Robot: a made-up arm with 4 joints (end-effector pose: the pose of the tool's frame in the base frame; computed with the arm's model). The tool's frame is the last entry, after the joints. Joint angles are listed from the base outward.
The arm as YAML. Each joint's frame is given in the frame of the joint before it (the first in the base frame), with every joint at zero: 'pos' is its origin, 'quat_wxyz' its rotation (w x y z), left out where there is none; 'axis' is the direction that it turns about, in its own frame. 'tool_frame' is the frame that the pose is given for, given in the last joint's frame.
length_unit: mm
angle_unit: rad
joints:
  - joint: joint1
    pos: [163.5, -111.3, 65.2]
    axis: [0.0, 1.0, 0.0]
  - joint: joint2
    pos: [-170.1, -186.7, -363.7]
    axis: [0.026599, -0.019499, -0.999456]
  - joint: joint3
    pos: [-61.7, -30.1, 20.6]
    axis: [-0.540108, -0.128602, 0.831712]
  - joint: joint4
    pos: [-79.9, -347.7, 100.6]
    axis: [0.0, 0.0, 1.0]
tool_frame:
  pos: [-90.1, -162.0, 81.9]
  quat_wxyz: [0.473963, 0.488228, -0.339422, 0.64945]
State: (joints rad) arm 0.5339 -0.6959 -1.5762 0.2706
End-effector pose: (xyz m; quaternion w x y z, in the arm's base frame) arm -0.5513 -0.7493 0.0681 0.5734 0.7014 -0.4088 0.1105
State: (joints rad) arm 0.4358 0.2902 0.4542 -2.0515
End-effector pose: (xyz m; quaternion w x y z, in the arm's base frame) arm -0.2603 -0.4687 0.1266 0.8975 -0.0959 -0.4261 0.0609
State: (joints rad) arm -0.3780 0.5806 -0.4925 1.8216
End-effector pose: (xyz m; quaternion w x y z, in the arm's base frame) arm -0.2279 -0.6185 -0.3953 0.0475 0.3751 -0.2341 0.8957
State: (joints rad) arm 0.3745 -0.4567 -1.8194 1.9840
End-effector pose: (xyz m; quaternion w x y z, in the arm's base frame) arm -0.4769 -0.6278 -0.1540 0.0041 -0.6789 0.4644 -0.5687
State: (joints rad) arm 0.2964 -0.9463 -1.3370 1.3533
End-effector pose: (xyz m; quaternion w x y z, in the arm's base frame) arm -0.1591 -0.8658 -0.2787 0.0709 -0.8163 0.2444 -0.5186
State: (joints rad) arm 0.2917 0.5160 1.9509 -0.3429
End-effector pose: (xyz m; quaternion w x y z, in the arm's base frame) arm 0.1451 -0.3538 0.2550 0.2921 0.3858 0.2227 0.8463
